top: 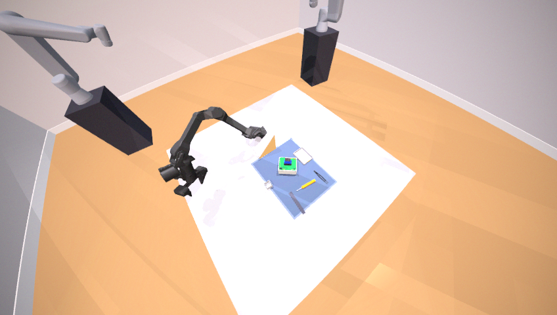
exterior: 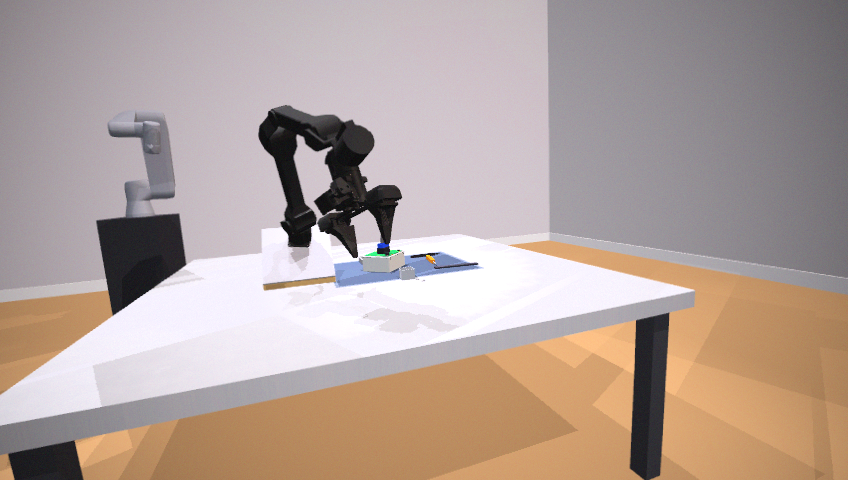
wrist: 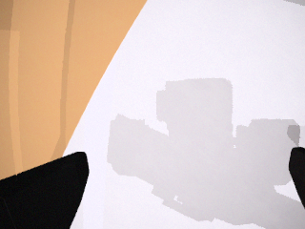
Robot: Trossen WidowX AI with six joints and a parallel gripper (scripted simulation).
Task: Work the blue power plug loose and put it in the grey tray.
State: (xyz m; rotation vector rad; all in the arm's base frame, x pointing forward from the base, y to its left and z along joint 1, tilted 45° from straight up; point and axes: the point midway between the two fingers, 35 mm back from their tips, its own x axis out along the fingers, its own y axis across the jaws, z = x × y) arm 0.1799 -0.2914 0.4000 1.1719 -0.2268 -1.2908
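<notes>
My gripper tip is now 7 cm short of the blue power plug, 54 cm to the right of it and 7 cm above it. Also, from my gripper tip: blue mat 12 cm ahead, 55 cm to the left, 15 cm below; dark bar 30 cm ahead, 47 cm to the left, 15 cm below.
</notes>
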